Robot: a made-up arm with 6 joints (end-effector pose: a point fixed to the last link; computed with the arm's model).
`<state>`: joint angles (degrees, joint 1 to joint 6).
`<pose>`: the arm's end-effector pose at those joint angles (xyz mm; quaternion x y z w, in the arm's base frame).
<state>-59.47 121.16 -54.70 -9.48 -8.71 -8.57</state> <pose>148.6 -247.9 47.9 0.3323 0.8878 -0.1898 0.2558</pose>
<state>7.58 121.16 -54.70 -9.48 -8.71 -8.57</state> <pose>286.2 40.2 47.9 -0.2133 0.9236 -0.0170 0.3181</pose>
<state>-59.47 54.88 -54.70 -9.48 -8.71 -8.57</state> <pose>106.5 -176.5 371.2 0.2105 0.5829 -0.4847 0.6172</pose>
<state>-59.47 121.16 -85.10 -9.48 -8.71 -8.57</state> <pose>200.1 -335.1 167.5 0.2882 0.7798 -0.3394 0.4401</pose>
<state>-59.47 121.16 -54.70 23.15 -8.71 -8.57</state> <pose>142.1 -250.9 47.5 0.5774 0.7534 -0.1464 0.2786</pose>
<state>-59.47 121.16 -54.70 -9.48 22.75 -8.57</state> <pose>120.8 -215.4 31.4 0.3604 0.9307 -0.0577 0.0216</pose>
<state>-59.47 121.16 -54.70 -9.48 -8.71 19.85</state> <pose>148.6 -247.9 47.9 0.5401 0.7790 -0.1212 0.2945</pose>
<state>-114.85 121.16 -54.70 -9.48 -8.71 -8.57</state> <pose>-119.6 -263.2 47.9 0.7068 0.6316 -0.2869 0.1383</pose>
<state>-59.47 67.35 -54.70 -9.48 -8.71 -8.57</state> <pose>128.8 -214.2 321.4 0.2403 0.6589 -0.4389 0.5617</pose>
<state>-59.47 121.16 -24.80 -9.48 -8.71 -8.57</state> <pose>74.9 -122.8 -3.8 0.3530 0.9334 -0.0297 0.0569</pose>
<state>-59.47 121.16 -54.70 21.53 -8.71 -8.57</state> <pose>142.5 -250.8 47.6 0.5662 0.7616 -0.1489 0.2780</pose>
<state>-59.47 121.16 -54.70 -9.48 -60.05 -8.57</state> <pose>173.9 -271.0 112.7 0.2347 0.6783 -0.3707 0.5894</pose>
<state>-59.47 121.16 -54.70 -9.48 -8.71 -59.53</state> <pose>148.6 -247.9 47.9 -0.0819 0.9444 -0.2814 0.1492</pose>
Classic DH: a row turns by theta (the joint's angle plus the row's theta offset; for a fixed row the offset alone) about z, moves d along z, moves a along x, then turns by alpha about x. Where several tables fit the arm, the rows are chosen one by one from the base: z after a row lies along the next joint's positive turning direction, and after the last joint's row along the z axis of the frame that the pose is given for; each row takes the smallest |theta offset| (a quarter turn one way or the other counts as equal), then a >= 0, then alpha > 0; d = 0 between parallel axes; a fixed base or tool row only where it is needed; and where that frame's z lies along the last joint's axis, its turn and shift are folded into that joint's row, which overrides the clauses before.
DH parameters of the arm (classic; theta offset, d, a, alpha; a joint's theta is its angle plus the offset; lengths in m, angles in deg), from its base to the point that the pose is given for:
joint 1: 0 0.1461 0 -90
joint 2: 7.8 0 -0.1902 0
joint 3: 77.21 0 -0.0188 90
joint 4: 0 0.2135 0 -90
joint 5: 0 0 0.0001 90
joint 6: 0 0.0846 0 0

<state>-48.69 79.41 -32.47 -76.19 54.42 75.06</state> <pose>73.6 -185.1 162.3 0.5109 0.7111 -0.4784 0.0672</pose>
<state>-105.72 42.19 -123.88 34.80 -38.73 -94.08</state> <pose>16.5 170.1 574.5 0.0773 -0.2996 -0.9435 0.1187</pose>
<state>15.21 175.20 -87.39 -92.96 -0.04 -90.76</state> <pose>237.3 64.5 -157.3 -0.9844 -0.1641 -0.0622 0.0066</pose>
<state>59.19 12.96 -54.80 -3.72 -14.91 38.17</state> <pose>-3.9 -3.8 456.5 -0.0600 0.2370 0.7092 0.6613</pose>
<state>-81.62 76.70 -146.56 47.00 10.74 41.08</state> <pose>19.0 -49.3 623.8 0.1876 0.0850 0.0641 0.9764</pose>
